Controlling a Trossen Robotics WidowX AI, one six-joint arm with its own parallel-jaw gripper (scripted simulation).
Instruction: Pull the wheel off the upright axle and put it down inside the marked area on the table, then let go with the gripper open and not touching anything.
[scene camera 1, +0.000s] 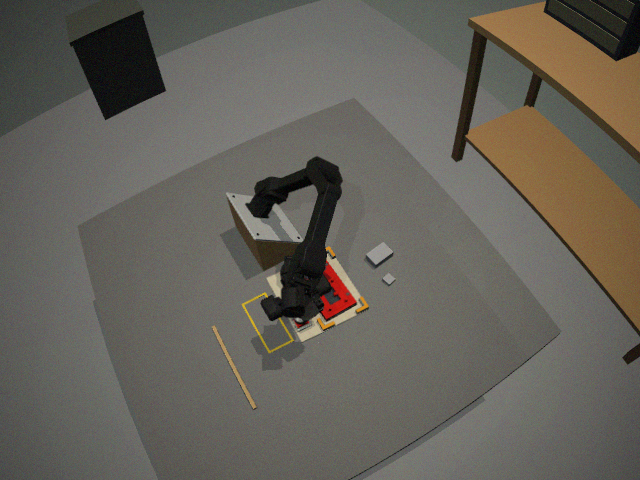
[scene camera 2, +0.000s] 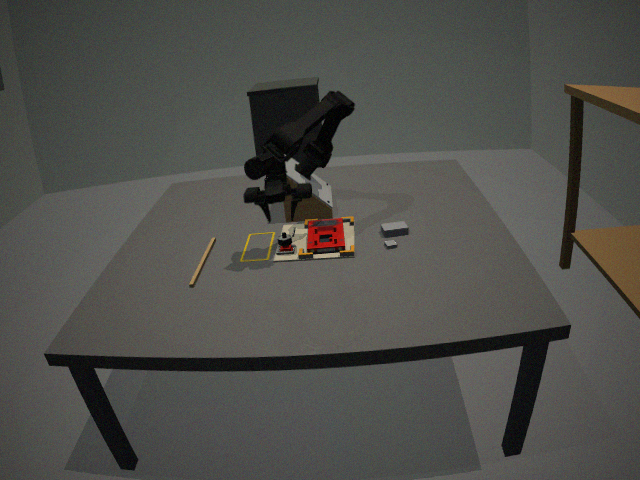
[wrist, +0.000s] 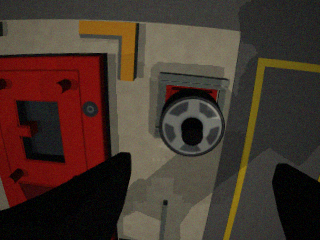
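A red plate (scene camera 1: 339, 300) sits 1.44 m from the lens, and the gripper (scene camera 1: 298, 309) is 1.35 m from the lens.
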